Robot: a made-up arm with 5 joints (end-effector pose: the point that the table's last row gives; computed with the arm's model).
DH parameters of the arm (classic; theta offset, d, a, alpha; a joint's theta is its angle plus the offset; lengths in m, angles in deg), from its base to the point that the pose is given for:
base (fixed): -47.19 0 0.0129 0
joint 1: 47.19 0.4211 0.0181 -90
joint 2: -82.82 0 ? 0
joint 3: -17.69 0 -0.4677 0
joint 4: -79.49 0.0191 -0.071 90
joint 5: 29.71 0.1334 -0.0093 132
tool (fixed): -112.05 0.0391 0 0
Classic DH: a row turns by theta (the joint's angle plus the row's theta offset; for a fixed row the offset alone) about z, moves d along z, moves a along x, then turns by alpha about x.
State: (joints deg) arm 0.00 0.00 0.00 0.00 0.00
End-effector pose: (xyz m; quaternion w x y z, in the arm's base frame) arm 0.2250 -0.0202 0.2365 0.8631 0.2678 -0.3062 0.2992
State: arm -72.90 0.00 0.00 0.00 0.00
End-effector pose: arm 0.0621 -0.2193 0.2365 0.8721 0.0335 -0.4054 -0.2721
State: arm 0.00 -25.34 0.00 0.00 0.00
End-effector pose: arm 0.2850 -0.0202 0.3391 0.7750 0.1956 -0.4880 0.3507
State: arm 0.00 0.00 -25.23 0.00 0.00
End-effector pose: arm 0.4525 -0.0202 0.3545 0.7754 0.1959 -0.4873 0.3505
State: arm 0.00 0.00 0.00 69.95 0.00
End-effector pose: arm 0.0818 -0.0202 0.2462 0.8828 0.3909 0.2439 0.0917
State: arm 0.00 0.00 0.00 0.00 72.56
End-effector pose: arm 0.2010 0.0067 0.2365 0.8729 0.0347 -0.4053 -0.2695
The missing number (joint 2, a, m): 0.3855
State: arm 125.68 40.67 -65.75 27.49 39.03
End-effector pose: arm -0.3521 0.4933 0.1903 0.4289 0.3876 -0.0304 0.8154
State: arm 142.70 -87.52 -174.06 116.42 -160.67
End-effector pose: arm 0.6491 -0.5540 0.6064 0.5186 0.4377 0.6502 -0.3417
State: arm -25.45 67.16 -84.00 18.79 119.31
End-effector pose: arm 0.6112 -0.2527 0.0009 0.5533 -0.2180 -0.3341 -0.7313
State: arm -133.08 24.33 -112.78 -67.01 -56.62
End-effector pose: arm -0.4316 -0.4766 0.9585 0.4694 -0.8113 0.2763 0.2124
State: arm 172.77 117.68 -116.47 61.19 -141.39
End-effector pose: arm -0.3520 -0.0025 -0.3943 0.5895 0.0806 -0.8028 0.0389
